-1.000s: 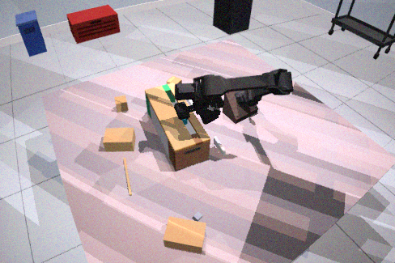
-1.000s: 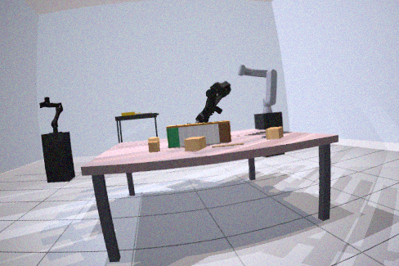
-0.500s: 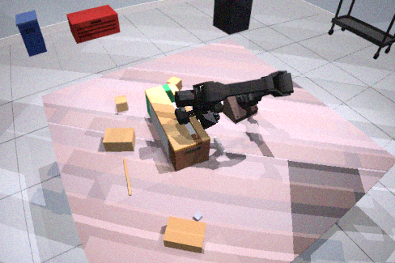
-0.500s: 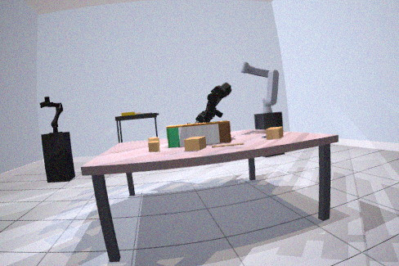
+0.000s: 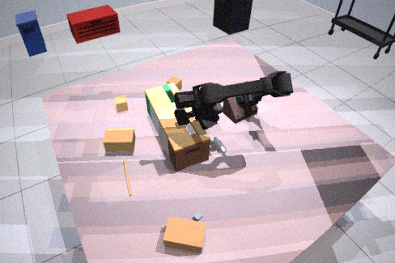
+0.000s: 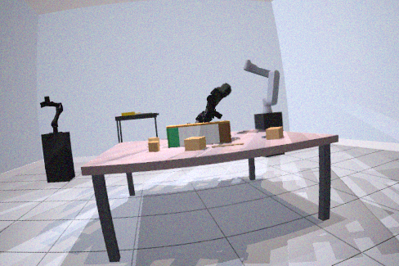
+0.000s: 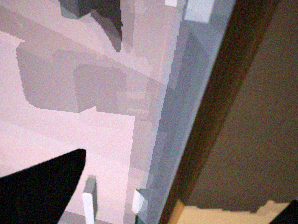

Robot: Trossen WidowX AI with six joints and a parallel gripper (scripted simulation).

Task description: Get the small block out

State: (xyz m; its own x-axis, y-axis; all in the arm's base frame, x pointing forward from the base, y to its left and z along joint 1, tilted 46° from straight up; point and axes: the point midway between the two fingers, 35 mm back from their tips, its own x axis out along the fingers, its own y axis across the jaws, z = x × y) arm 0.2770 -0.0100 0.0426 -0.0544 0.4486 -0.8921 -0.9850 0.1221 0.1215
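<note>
Right now my gripper tip is 40 mm short of the cyan block and 40 mm to the left of it. From my gripper tip the other things lie so: thin stick 340 mm ahead, 30 mm to the left, 90 mm below; tiny grey cube 210 mm ahead, 320 mm to the left, 80 mm below; tan cube 100 mm behind, 340 mm to the right, 60 mm below.
</note>
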